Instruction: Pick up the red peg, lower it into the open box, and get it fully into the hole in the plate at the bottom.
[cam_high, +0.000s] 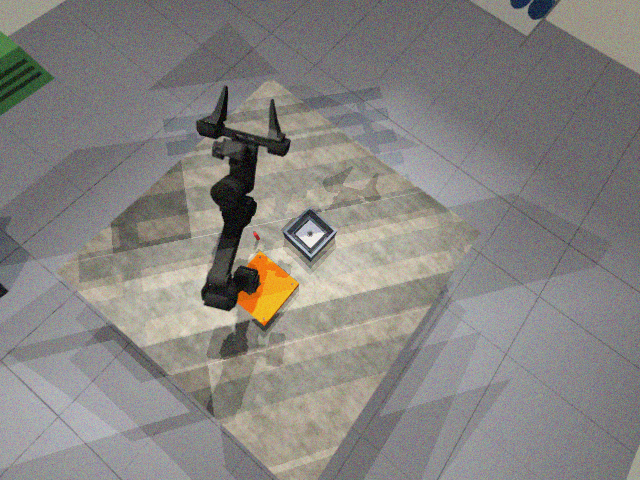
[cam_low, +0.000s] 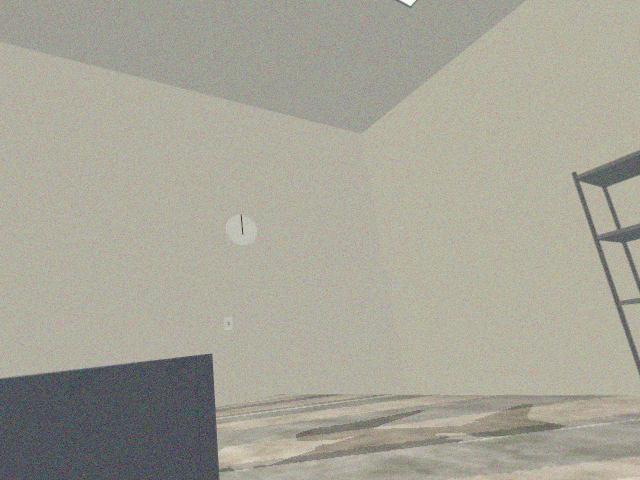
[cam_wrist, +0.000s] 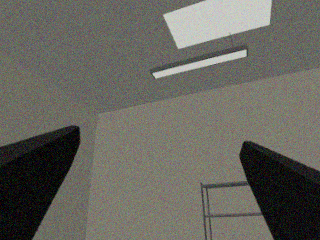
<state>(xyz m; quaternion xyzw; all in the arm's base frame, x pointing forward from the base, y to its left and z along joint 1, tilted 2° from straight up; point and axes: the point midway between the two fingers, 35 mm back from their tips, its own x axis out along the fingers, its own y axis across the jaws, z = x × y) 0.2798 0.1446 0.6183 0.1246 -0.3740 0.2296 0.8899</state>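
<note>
Now: the red peg 15 cm behind my gripper tip, 1 cm to the right of it and 68 cm below it. Round my gripper tip: grey box: 1 cm ahead, 18 cm to the right, 69 cm below; pale plate: 1 cm ahead, 18 cm to the right, 67 cm below.
</note>
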